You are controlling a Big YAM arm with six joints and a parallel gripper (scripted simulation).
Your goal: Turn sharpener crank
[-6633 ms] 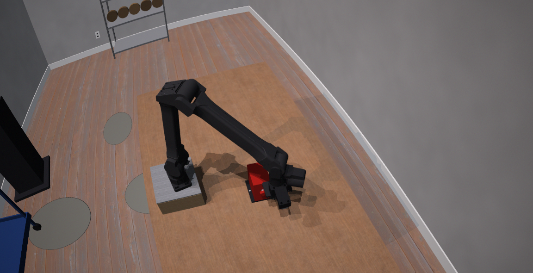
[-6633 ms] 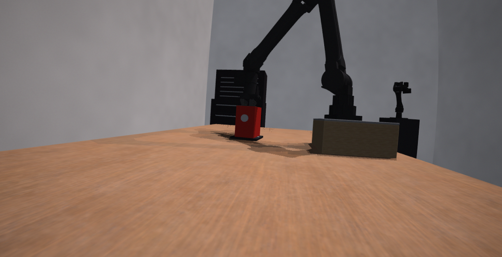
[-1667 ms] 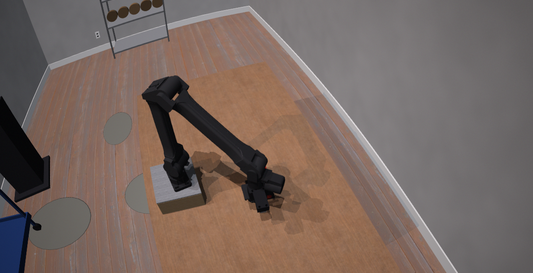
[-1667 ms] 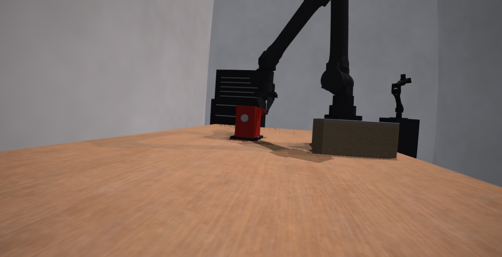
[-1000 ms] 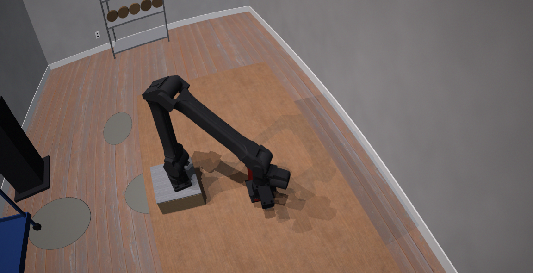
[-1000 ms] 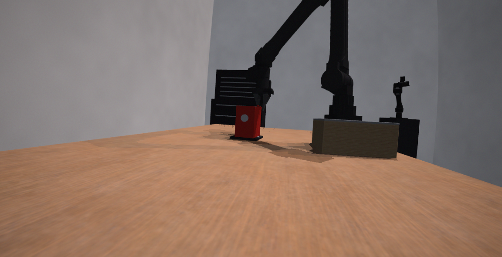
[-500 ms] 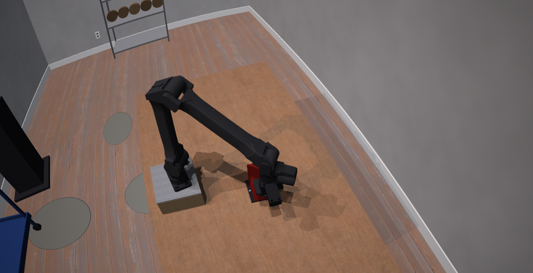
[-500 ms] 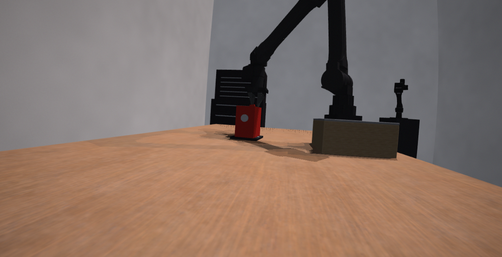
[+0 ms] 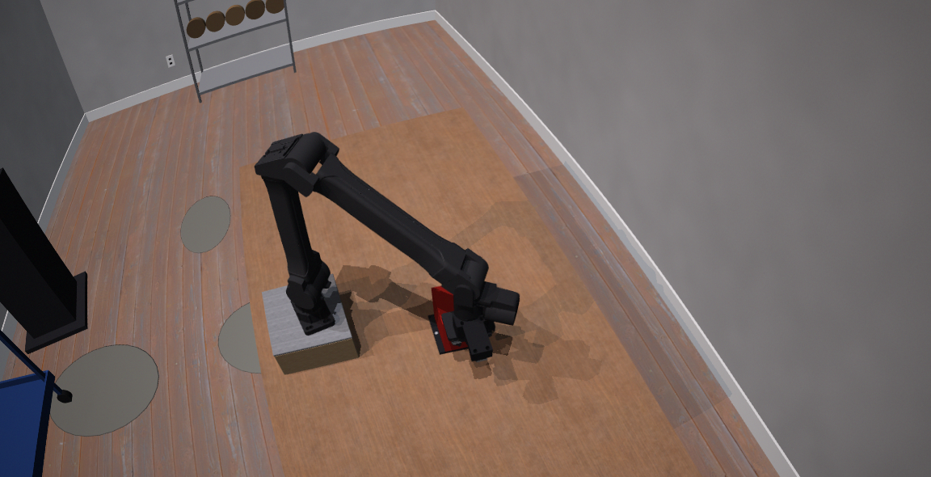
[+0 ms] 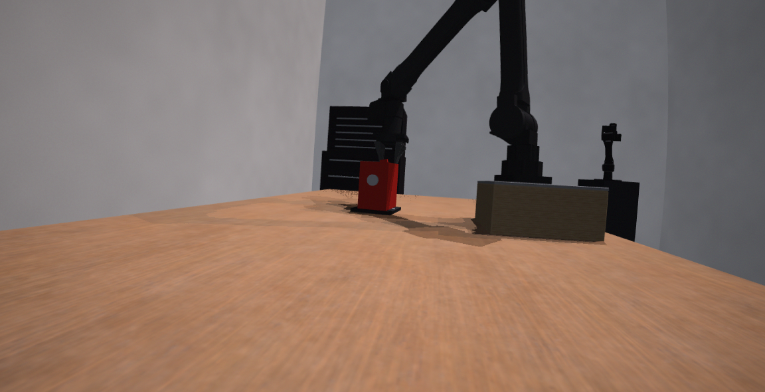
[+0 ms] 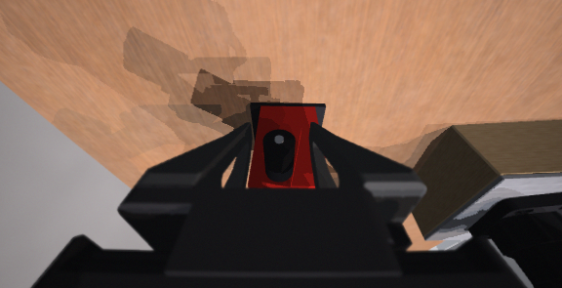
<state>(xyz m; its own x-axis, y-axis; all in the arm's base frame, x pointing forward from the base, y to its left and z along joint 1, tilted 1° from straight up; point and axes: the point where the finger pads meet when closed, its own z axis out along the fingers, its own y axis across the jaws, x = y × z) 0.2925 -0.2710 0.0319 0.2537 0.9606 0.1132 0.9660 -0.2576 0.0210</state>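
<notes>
Right now the black crank knob is 10 mm ahead of my hand and 20 mm to the left of it.
</notes>
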